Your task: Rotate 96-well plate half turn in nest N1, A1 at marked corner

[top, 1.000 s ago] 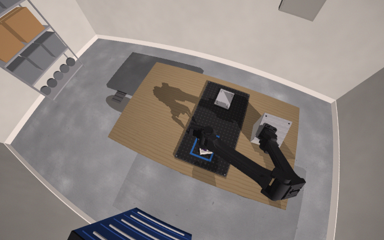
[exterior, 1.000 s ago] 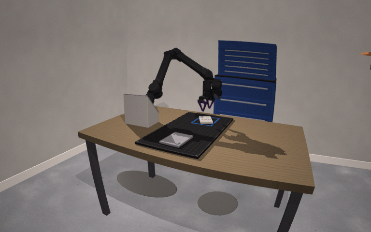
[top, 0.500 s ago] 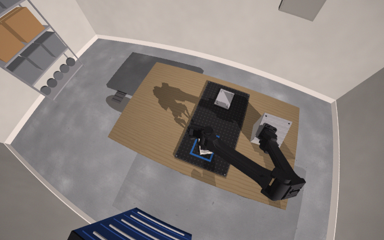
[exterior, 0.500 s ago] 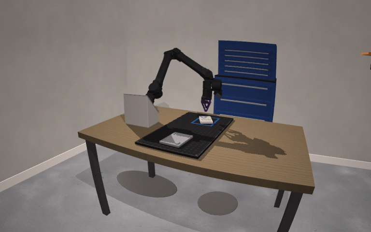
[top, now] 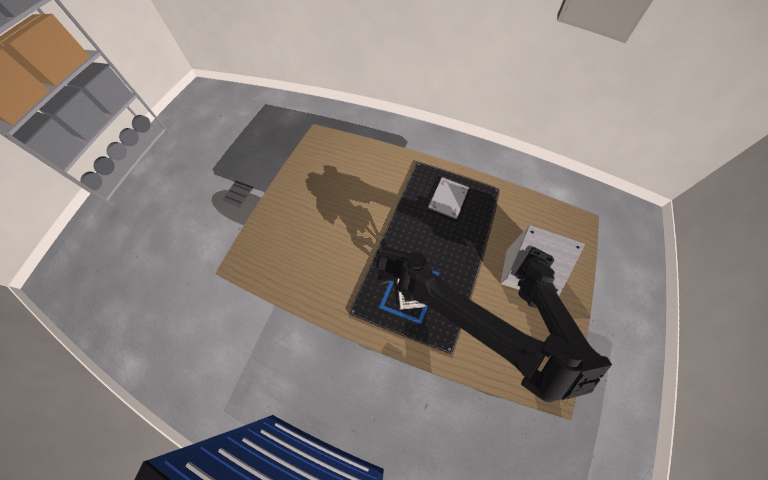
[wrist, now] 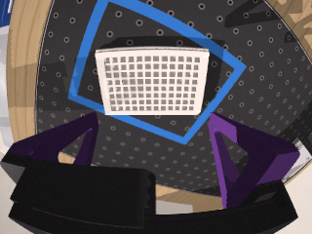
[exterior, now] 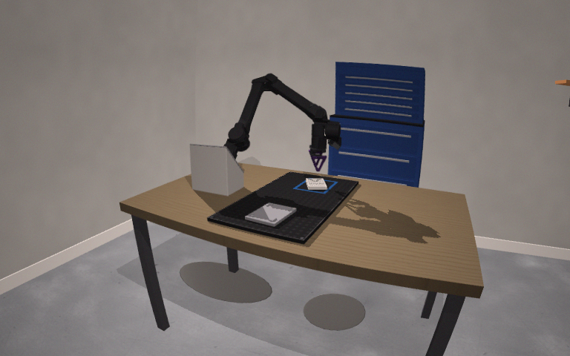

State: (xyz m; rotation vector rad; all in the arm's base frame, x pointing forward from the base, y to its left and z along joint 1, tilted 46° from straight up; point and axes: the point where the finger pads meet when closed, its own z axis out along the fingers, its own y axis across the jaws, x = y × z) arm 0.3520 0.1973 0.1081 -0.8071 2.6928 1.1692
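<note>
The white 96-well plate lies 8 cm below my hand. Round my hand: grey plate nest N1: 41 cm to the right, 8 cm below, 1 cm ahead; A1 label: 33 cm to the right, 8 cm below, 6 cm ahead.
</note>
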